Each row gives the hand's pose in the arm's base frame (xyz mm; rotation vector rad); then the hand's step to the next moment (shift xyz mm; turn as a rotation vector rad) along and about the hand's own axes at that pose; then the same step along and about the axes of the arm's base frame.
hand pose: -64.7 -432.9 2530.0 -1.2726 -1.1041 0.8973
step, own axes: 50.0 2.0 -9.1 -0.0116 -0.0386 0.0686
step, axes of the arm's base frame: 21.9 45.6 4.8 -0.0718 0.0028 0.0342
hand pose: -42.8 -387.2 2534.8 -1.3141 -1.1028 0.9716
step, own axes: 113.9 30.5 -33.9 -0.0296 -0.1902 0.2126
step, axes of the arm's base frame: 60.8 104.3 -22.0 -0.2256 0.0117 0.1767
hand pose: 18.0 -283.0 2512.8 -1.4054 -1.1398 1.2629
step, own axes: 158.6 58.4 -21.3 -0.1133 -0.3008 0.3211
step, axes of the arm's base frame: 33.3 145.5 -82.1 -0.3452 -0.0476 0.2916
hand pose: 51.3 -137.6 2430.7 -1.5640 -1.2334 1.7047
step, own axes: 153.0 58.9 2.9 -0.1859 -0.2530 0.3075
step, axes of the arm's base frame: -22.0 102.1 -126.4 -0.3078 -0.1271 0.2868
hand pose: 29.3 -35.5 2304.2 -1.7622 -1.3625 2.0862
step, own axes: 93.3 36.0 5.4 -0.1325 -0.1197 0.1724
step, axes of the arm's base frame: -19.0 29.2 -93.9 -0.1532 -0.1008 0.1673
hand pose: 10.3 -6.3 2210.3 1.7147 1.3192 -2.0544
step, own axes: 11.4 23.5 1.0 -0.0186 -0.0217 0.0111
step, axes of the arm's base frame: 9.9 -10.2 -21.9 -0.0151 -0.0021 0.0266
